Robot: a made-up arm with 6 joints. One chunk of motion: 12 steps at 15 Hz.
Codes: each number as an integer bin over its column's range. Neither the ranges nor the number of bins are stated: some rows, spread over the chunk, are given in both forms.
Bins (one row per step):
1: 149 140 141 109 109 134
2: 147 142 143 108 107 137
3: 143 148 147 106 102 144
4: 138 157 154 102 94 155
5: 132 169 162 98 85 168
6: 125 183 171 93 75 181
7: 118 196 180 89 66 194
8: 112 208 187 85 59 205
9: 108 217 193 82 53 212
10: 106 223 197 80 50 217
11: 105 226 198 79 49 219
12: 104 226 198 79 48 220
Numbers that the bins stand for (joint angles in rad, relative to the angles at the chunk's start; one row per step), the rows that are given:
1: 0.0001 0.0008 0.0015 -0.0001 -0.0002 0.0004
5: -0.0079 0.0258 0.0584 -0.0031 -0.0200 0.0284
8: -0.0173 0.0595 0.1260 -0.0067 -0.0414 0.0588
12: -0.0211 0.0750 0.1558 -0.0083 -0.0505 0.0712
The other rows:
2: -0.0008 0.0025 0.0069 -0.0004 -0.0019 0.0028
3: -0.0027 0.0077 0.0178 -0.0009 -0.0060 0.0086
4: -0.0051 0.0155 0.0367 -0.0020 -0.0126 0.0176
6: -0.0112 0.0379 0.0827 -0.0045 -0.0282 0.0391
7: -0.0145 0.0491 0.1071 -0.0056 -0.0356 0.0498
9: -0.0192 0.0672 0.1422 -0.0075 -0.0464 0.0646
10: -0.0201 0.0724 0.1531 -0.0080 -0.0488 0.0687
11: -0.0206 0.0750 0.1558 -0.0083 -0.0496 0.0704

